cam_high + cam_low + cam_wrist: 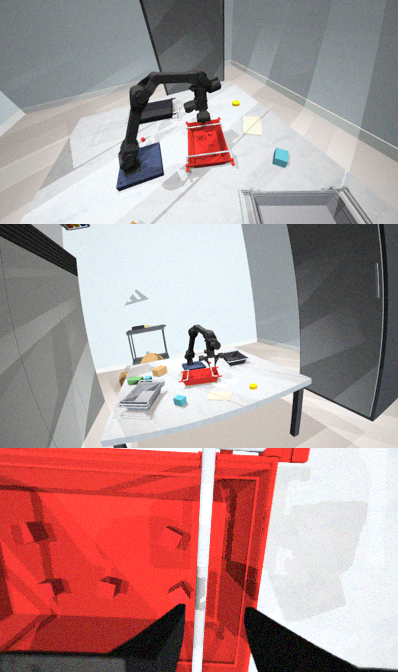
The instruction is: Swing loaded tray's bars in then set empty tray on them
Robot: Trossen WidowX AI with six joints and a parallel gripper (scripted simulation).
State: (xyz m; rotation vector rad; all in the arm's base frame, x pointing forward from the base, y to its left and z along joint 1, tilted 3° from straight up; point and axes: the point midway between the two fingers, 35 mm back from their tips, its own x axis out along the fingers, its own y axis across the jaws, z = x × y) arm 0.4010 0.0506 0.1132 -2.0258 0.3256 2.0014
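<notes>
Now: the black tray 230 mm behind my gripper tip, 330 mm to the left of it and 50 mm below it. The rest, counted from my gripper tip: yellow disc: 320 mm ahead, 130 mm to the left, 80 mm below; then cream sheet: 270 mm ahead, 90 mm to the right, 90 mm below.
</notes>
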